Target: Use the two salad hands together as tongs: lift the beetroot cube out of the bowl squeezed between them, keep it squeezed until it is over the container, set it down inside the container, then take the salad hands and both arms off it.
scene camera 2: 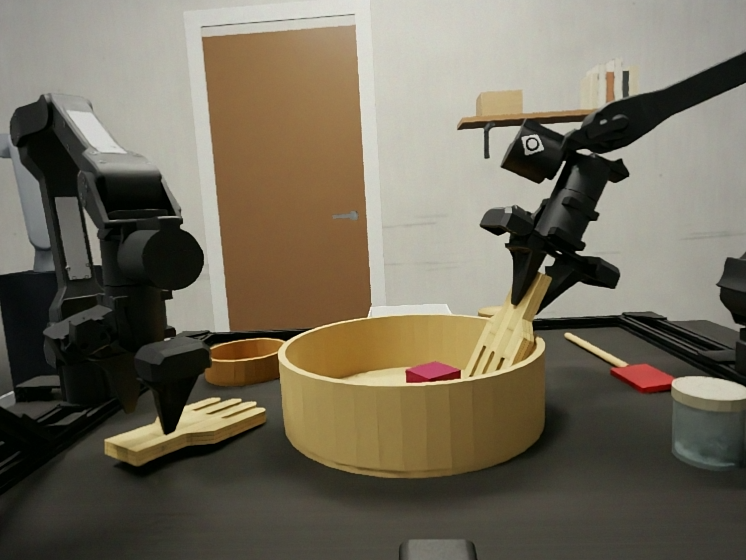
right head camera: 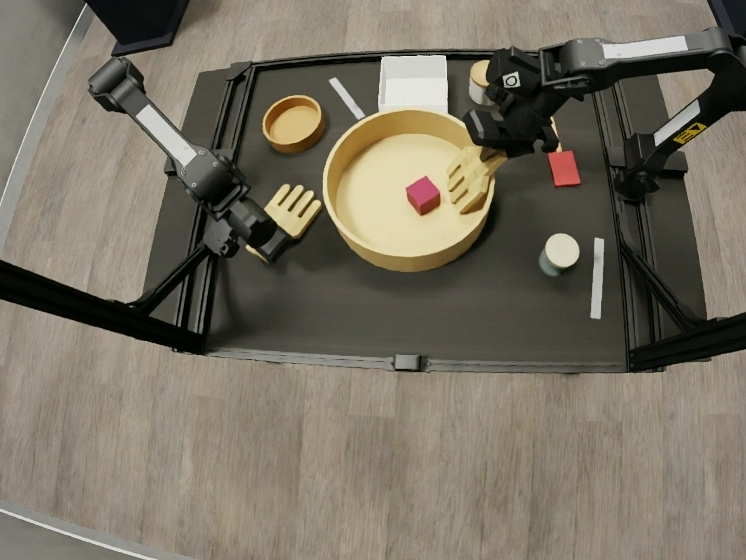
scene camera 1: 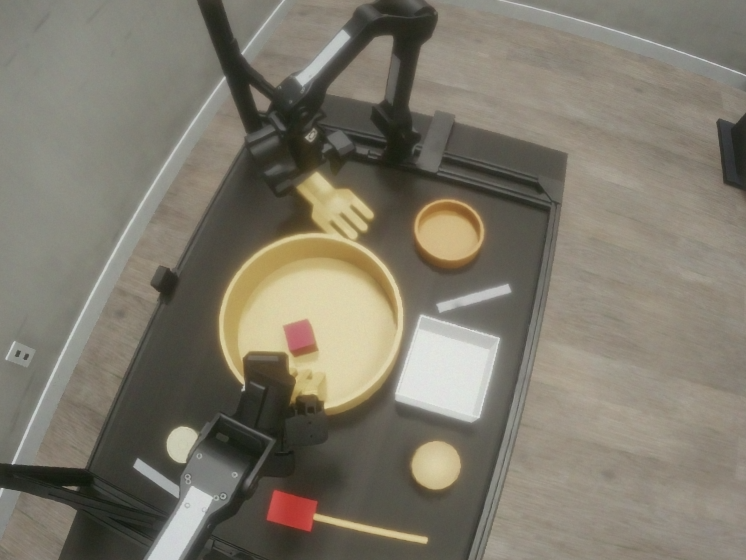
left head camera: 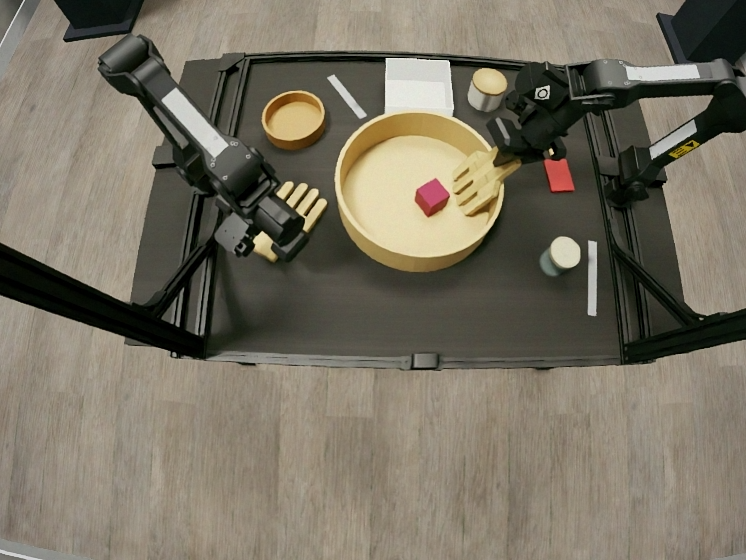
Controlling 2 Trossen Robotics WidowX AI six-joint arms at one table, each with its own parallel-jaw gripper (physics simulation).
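Places are measured from the left arm's base along level axes (x up, y back, z right), in centimetres.
Pixels of known places: left gripper, fingertip midpoint: (scene camera 2: 148,422) (scene camera 1: 315,185); right gripper, fingertip midpoint: (scene camera 2: 523,309) (right head camera: 487,160) (left head camera: 499,165); left arm's base, link origin: (scene camera 2: 91,399) (scene camera 1: 399,151); right arm's base, link origin: (right head camera: 628,187) (left head camera: 617,194).
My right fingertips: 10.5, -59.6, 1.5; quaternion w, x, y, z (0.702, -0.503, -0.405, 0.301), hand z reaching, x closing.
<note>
For each thing: its top centre in the pictures, then the offset to it from my right fingertips, as dx, dy, dz.
- beetroot cube, top centre: (scene camera 2: 432,369) (scene camera 1: 298,334) (right head camera: 423,190) (left head camera: 433,191) -6.5, +12.0, +2.9
- large round bowl, top centre: (scene camera 2: 408,340) (scene camera 1: 308,316) (right head camera: 407,174) (left head camera: 420,176) -3.1, +14.8, +1.5
- white square container, top centre: (scene camera 1: 449,365) (scene camera 2: 409,312) (right head camera: 413,79) (left head camera: 418,82) -4.8, +14.3, -24.1
- small orange bowl, top centre: (scene camera 2: 246,348) (scene camera 1: 449,228) (left head camera: 292,114) (right head camera: 291,118) -8.4, +42.1, -17.3
- red paddle, top centre: (scene camera 2: 606,353) (scene camera 1: 347,524) (left head camera: 548,137) -11.1, -17.0, -16.0
The beetroot cube (left head camera: 431,197) (right head camera: 423,196) (scene camera 1: 300,336) (scene camera 2: 432,373) lies on the floor of the large round bowl (left head camera: 385,245) (right head camera: 373,247) (scene camera 1: 241,289) (scene camera 2: 409,421). My right gripper (scene camera 2: 530,303) is shut on the handle of one salad hand (left head camera: 479,180) (right head camera: 468,177) (scene camera 2: 504,337), which slants down into the bowl beside the cube, tines apart from it. The other salad hand (left head camera: 308,207) (right head camera: 294,210) (scene camera 1: 337,207) (scene camera 2: 210,420) lies flat on the table. My left gripper (scene camera 2: 148,420) is open low over its handle, one finger on the near side. The white square container (left head camera: 418,90) (right head camera: 413,90) (scene camera 1: 445,370) stands behind the bowl.
A small orange bowl (left head camera: 293,120) (scene camera 1: 448,232) stands at the back left in the left head camera. Two lidded jars (left head camera: 486,89) (left head camera: 560,255) stand at the right. A red paddle (left head camera: 559,175) (scene camera 1: 291,510) and two pale strips (left head camera: 346,96) (left head camera: 592,278) lie on the table.
</note>
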